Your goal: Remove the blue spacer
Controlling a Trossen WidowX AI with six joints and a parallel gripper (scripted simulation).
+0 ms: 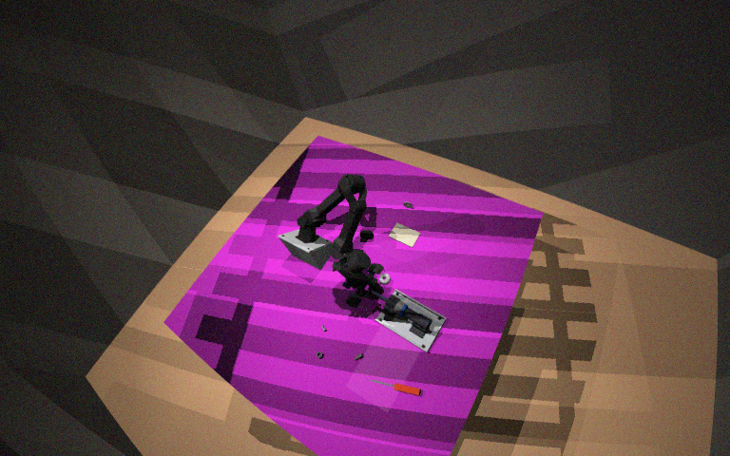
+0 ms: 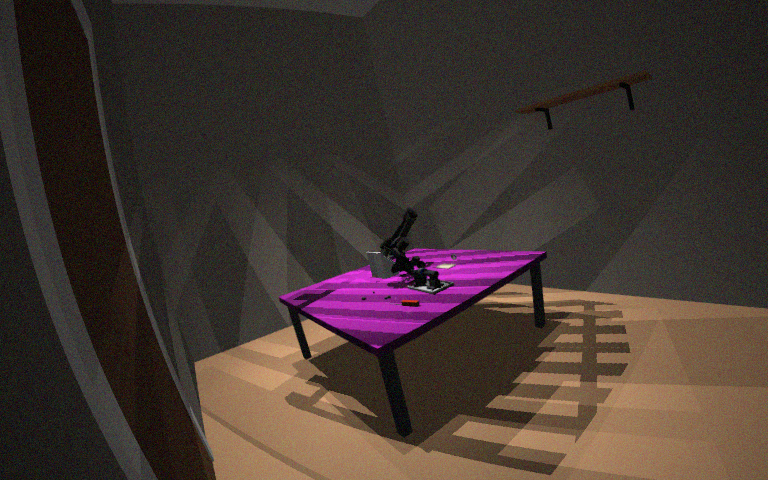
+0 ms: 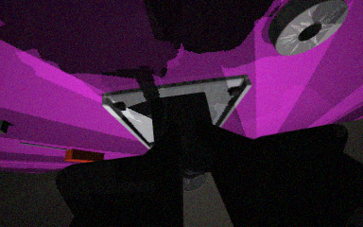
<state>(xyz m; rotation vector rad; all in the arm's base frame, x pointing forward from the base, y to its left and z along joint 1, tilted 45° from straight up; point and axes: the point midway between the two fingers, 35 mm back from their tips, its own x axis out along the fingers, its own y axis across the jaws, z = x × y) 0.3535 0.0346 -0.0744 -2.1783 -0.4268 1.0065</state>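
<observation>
My gripper tip is now 4 cm short of the dark shaft and 2 cm below it. Round my gripper tip: black disc (21 cm behind, 21 cm to the left, 2 cm below); grey ring (4 cm behind, 9 cm to the left, 5 cm below); blue spacer (11 cm ahead, 2 cm above).
</observation>
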